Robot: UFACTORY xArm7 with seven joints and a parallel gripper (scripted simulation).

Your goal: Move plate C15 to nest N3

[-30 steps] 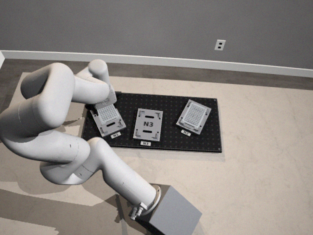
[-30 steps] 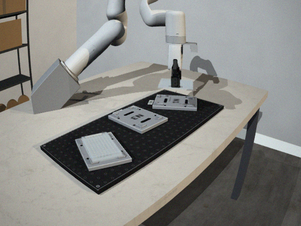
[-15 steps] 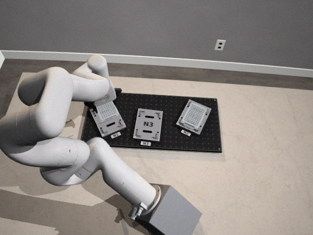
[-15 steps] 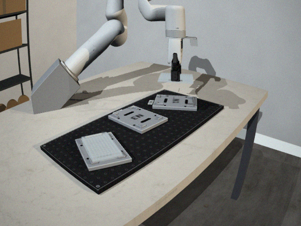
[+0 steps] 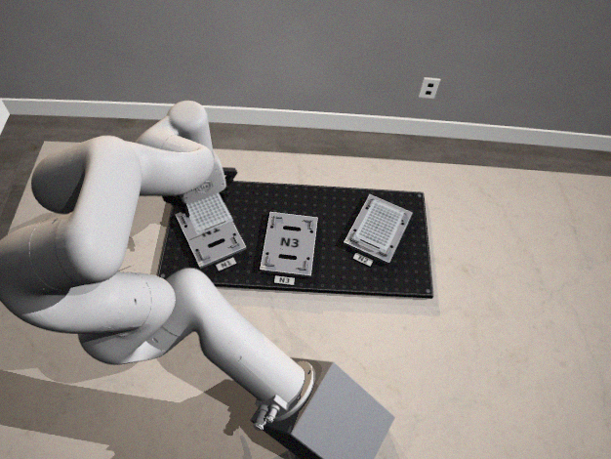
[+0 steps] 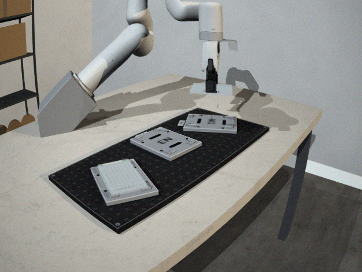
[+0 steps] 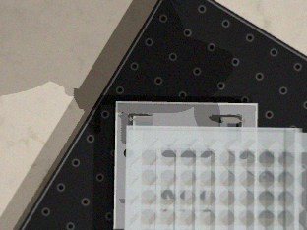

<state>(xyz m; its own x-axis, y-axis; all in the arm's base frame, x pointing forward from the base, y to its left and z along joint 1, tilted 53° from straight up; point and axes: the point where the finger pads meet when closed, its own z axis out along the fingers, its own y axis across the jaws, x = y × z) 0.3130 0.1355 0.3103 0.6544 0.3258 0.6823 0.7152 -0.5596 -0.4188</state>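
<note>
Now: hand 40 mm short of the nest, 190 mm to the left of it and 130 mm above it. Also, from my hand: nest N1: 130 mm below; then nest N2: 160 mm ahead, 380 mm to the right, 130 mm below.
</note>
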